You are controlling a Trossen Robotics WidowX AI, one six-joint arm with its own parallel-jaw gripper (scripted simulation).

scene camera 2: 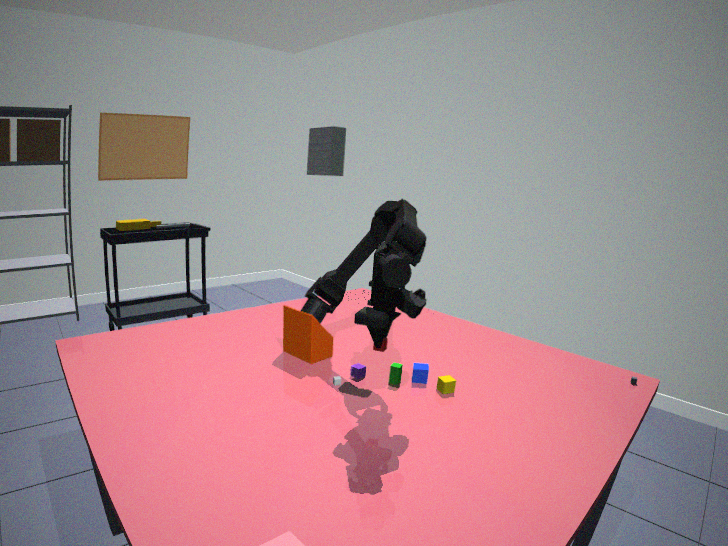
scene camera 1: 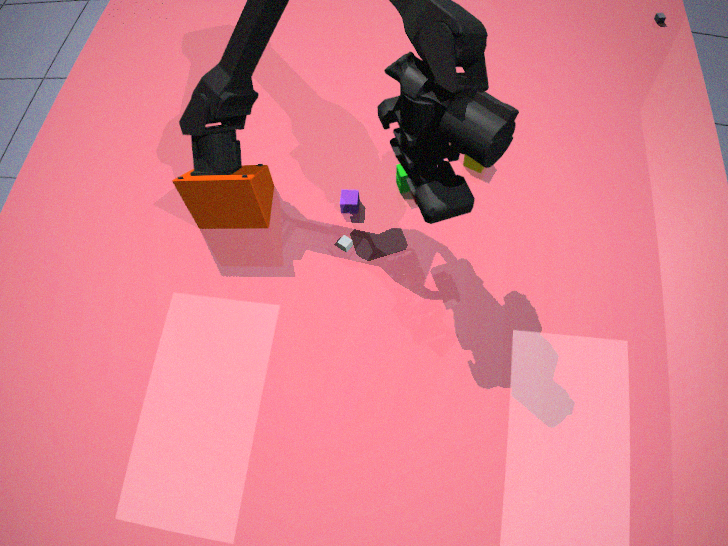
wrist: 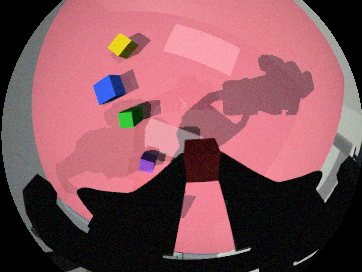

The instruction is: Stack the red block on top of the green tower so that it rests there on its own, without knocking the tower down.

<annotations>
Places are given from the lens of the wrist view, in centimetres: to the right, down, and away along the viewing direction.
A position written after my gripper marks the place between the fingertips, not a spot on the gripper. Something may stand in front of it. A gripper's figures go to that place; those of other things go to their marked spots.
my gripper (wrist: pixel 201 157): 2, 2, 10
red block (wrist: pixel 202 157): 1, 1, 8
</annotations>
